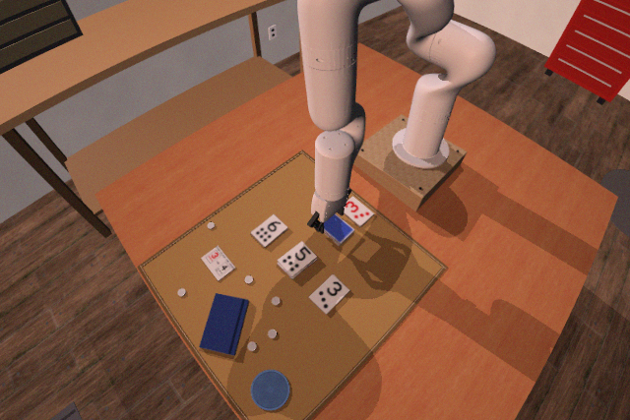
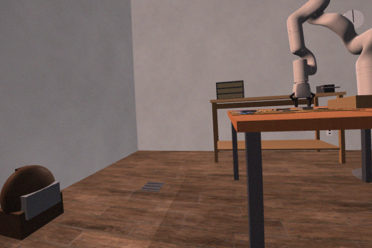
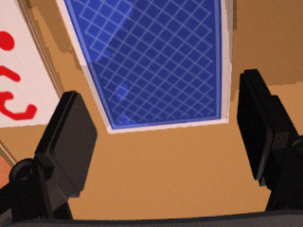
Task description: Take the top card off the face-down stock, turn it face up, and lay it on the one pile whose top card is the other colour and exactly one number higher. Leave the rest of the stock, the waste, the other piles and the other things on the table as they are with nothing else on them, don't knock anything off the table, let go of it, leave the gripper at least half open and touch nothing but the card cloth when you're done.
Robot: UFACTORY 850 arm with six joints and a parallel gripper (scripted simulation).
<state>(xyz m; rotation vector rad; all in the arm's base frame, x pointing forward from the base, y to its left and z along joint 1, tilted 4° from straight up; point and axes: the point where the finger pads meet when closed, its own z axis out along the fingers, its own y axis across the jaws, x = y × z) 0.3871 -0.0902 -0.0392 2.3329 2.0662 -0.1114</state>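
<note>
Right now the red 5 card is 3 cm to the left of my hand and 1 cm below it. Also, from my hand: red 3 card (9 cm behind, 4 cm to the left, 3 cm below); then black 6 card (13 cm ahead, 12 cm to the right, 2 cm below); then black 5 card (14 cm ahead, 2 cm below).
</note>
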